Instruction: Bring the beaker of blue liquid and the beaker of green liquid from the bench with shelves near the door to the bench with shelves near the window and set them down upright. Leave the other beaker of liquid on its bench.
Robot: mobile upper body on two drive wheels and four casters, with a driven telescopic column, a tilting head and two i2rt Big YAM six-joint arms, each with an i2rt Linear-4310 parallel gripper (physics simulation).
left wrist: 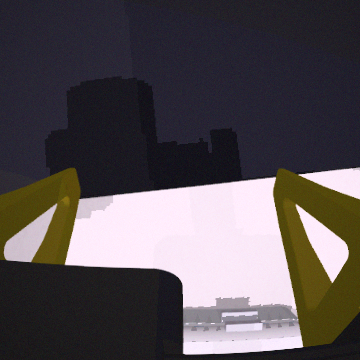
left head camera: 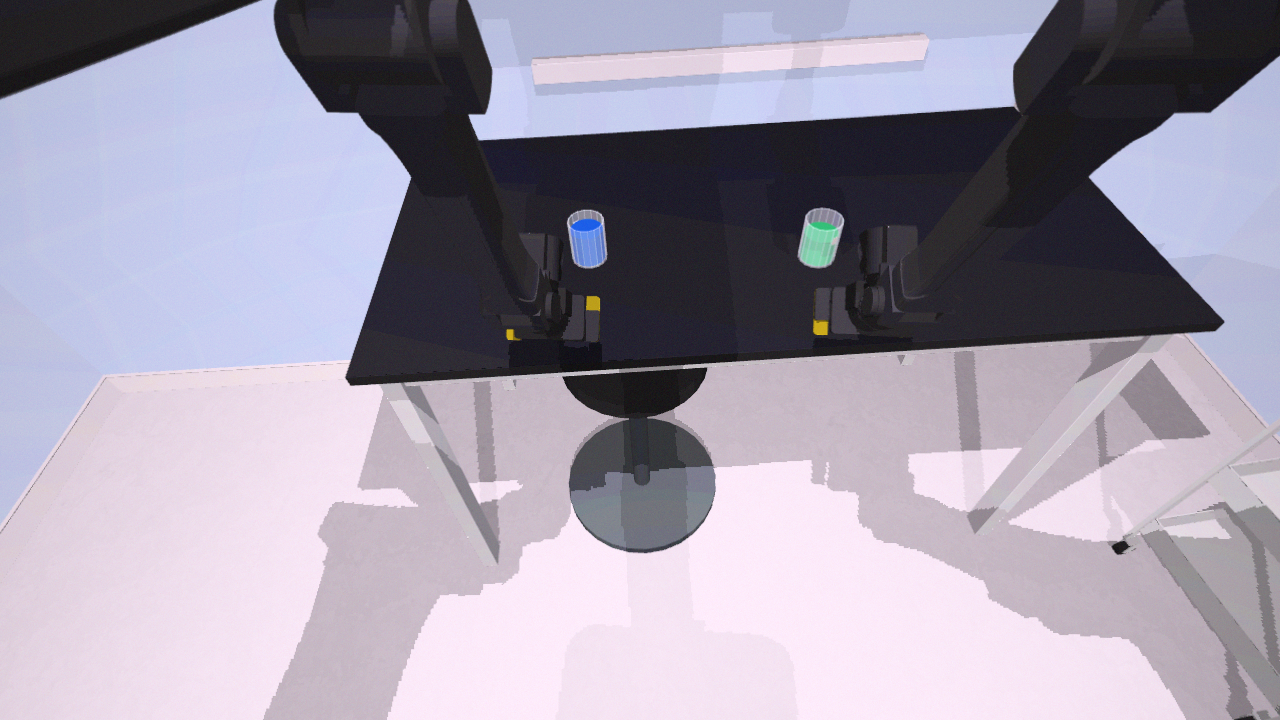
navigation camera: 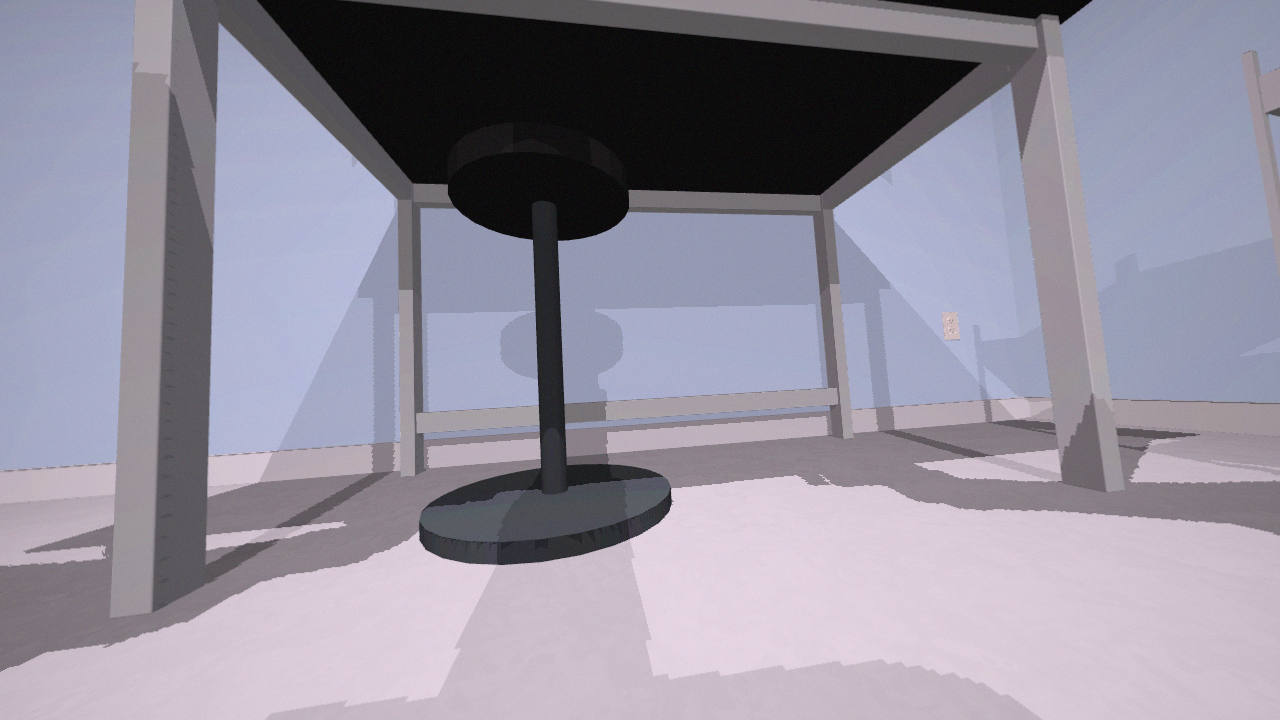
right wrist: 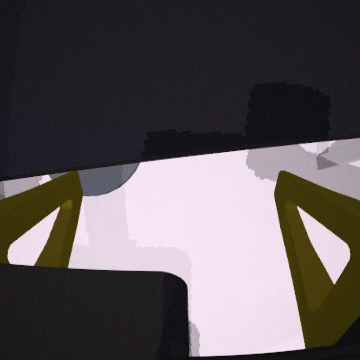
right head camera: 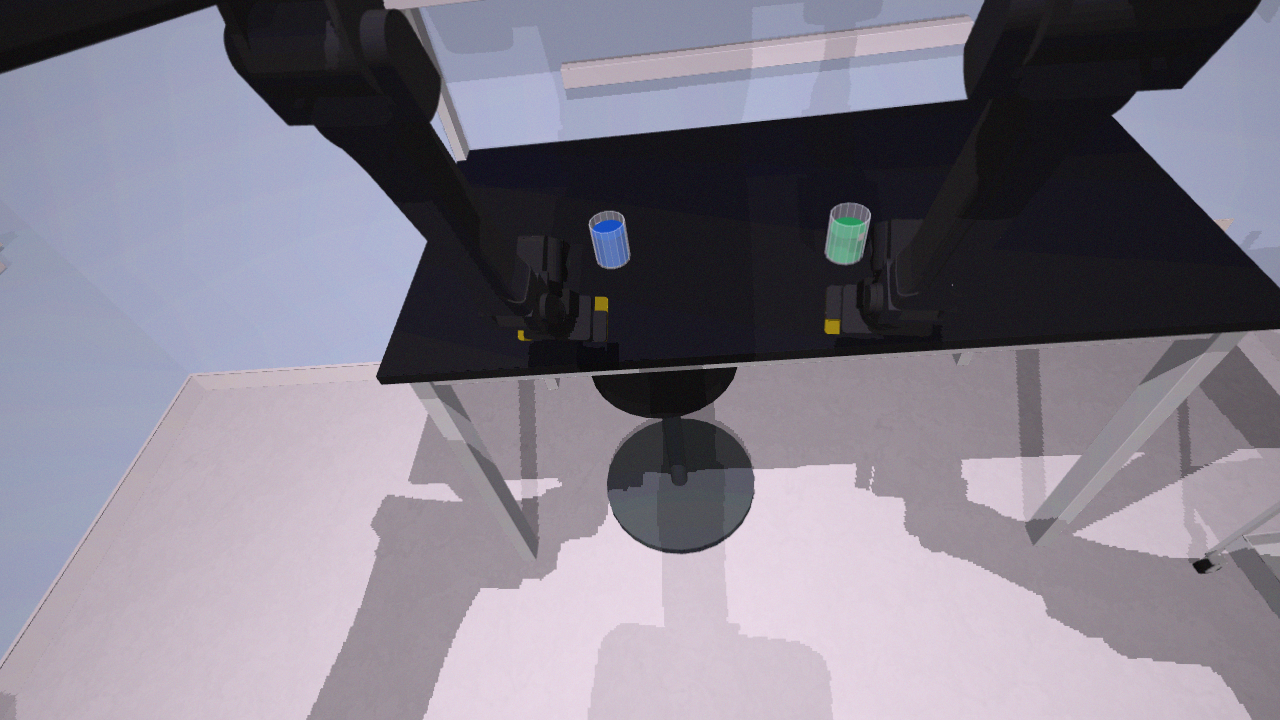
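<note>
The beaker of blue liquid (left head camera: 587, 241) (right head camera: 610, 241) and the beaker of green liquid (left head camera: 819, 241) (right head camera: 845, 240) stand upright and apart on a black bench top (left head camera: 707, 308) (right head camera: 725, 308). My left gripper (left head camera: 552, 318) (right head camera: 561, 319) (left wrist: 176, 179) is open and empty, over the front part of the bench, nearer its front edge than the blue beaker. My right gripper (left head camera: 863, 322) (right wrist: 178, 181) is open and empty, likewise in front of the green beaker; one of its fingers is hidden in the head views. The third beaker does not show.
A round stool (left head camera: 641, 514) (right head camera: 680, 514) (navigation camera: 537, 183) stands partly under the bench, between its front legs (navigation camera: 165, 358) (navigation camera: 1069, 268). A pale bar (left head camera: 729, 60) (right head camera: 769, 55) runs behind the bench. A light metal frame with a dark caster (left head camera: 1121, 547) (right head camera: 1205, 565) stands at the right.
</note>
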